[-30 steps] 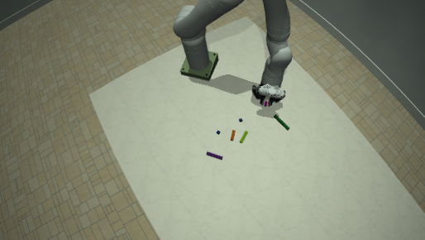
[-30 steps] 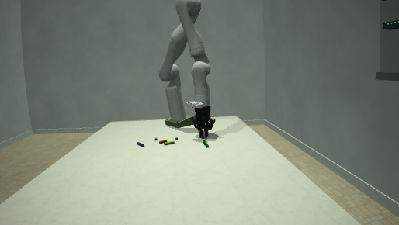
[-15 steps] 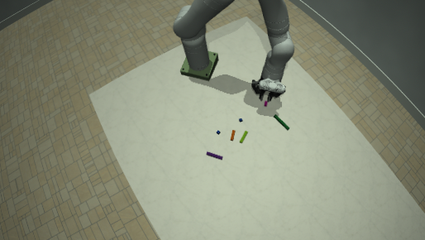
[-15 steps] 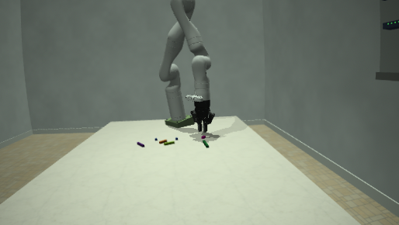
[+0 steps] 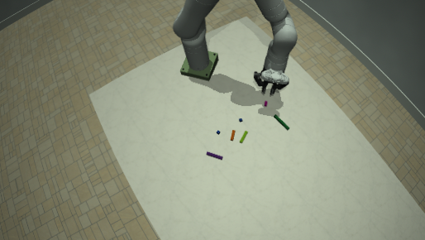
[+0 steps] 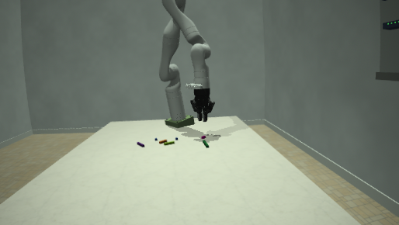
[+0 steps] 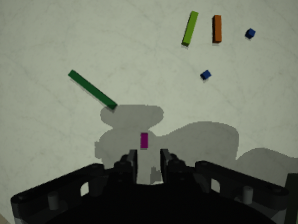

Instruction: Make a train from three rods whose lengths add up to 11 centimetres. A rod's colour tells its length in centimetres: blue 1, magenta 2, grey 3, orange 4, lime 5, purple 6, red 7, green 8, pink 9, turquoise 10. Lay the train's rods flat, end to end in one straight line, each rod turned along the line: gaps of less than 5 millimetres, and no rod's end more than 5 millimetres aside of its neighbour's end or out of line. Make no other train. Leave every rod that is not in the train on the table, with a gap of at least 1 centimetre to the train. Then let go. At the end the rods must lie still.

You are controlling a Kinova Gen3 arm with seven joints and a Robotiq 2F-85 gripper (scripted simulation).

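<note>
The orange rod is 19 cm to the right of my hand, 10 cm below it and 6 cm ahead of it. Round my hand: lime rod (15 cm to the right, 10 cm below, 9 cm ahead); then green rod (11 cm ahead, 10 cm below, 1 cm to the left); then magenta rod (10 cm below).
</note>
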